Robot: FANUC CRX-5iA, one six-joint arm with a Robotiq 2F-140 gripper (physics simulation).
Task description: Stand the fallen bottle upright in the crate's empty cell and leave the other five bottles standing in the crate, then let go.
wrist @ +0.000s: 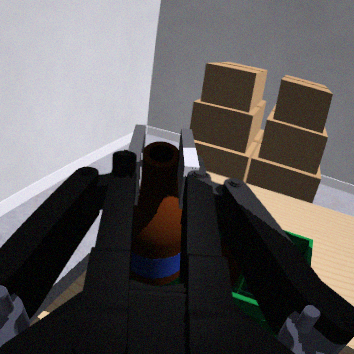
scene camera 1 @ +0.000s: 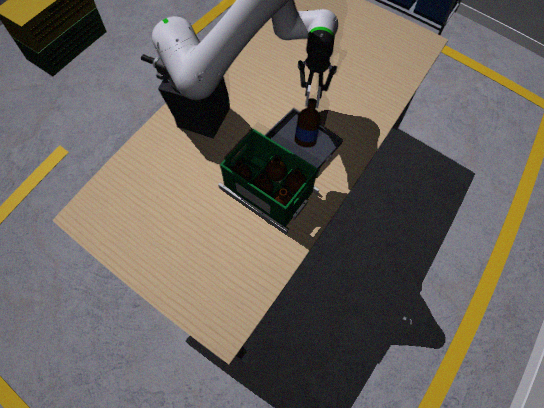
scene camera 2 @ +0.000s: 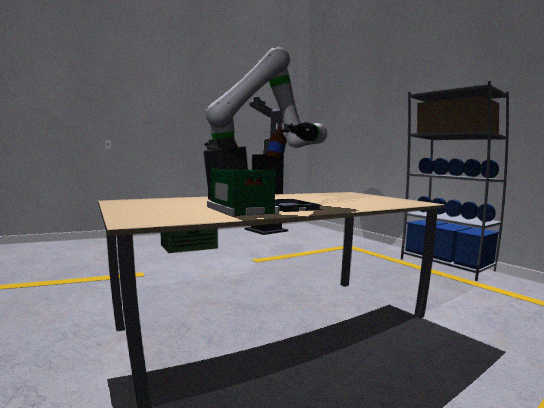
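Where they show: gripper, fingertip midpoint: (wrist: 161,143) (scene camera 1: 312,104) (scene camera 2: 279,126); arm's base, origin of the base link: (scene camera 2: 224,148).
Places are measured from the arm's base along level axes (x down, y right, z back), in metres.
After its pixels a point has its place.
Note:
The brown bottle with a blue band (scene camera 1: 307,131) {y 0.045, x -0.013, z -0.478 m} (scene camera 2: 276,146) {y 0.040, x 0.006, z -0.496 m} (wrist: 157,265) {y -0.016, x 0.022, z -0.453 m} hangs in the air above the grey tray (scene camera 1: 286,134) {y -0.107, x 0.280, z -0.346 m} (scene camera 2: 300,204) {y -0.205, x 0.280, z -0.400 m}, neck up and nearly upright, leaning slightly in scene camera 2. My gripper (scene camera 1: 313,99) {y -0.003, x -0.087, z -0.464 m} (scene camera 2: 285,129) {y -0.003, x -0.087, z -0.464 m} (wrist: 161,143) {y -0.003, x -0.087, z -0.464 m} is shut on its neck, reaching in from the side. The green crate (scene camera 1: 234,181) {y 0.228, x 0.166, z -0.302 m} (scene camera 2: 242,196) {y 0.227, x 0.211, z -0.521 m} (wrist: 246,299) {y 0.051, x 0.110, z -0.352 m} stands beside the tray. Brown bottles stand in it, among them one near the middle (scene camera 1: 275,170) {y 0.127, x 0.161, z -0.410 m} and one at the near corner (scene camera 1: 283,194) {y 0.216, x 0.123, z -0.482 m}. The cell at its back left looks empty, but the inside is dark.
Metal rails (scene camera 1: 252,207) {y 0.251, x 0.256, z -0.381 m} run along the crate's base on the wooden table (scene camera 1: 175,215) {y 0.398, x 0.285, z -0.137 m} (scene camera 2: 160,212) {y 0.483, x 0.285, z -0.291 m}. The arm's dark pedestal (scene camera 1: 197,112) {y 0.063, x 0.109, z -0.058 m} stands behind the crate. A shelf rack (scene camera 2: 489,190) stands beyond the table, and cardboard boxes (wrist: 227,87) show in the wrist view.

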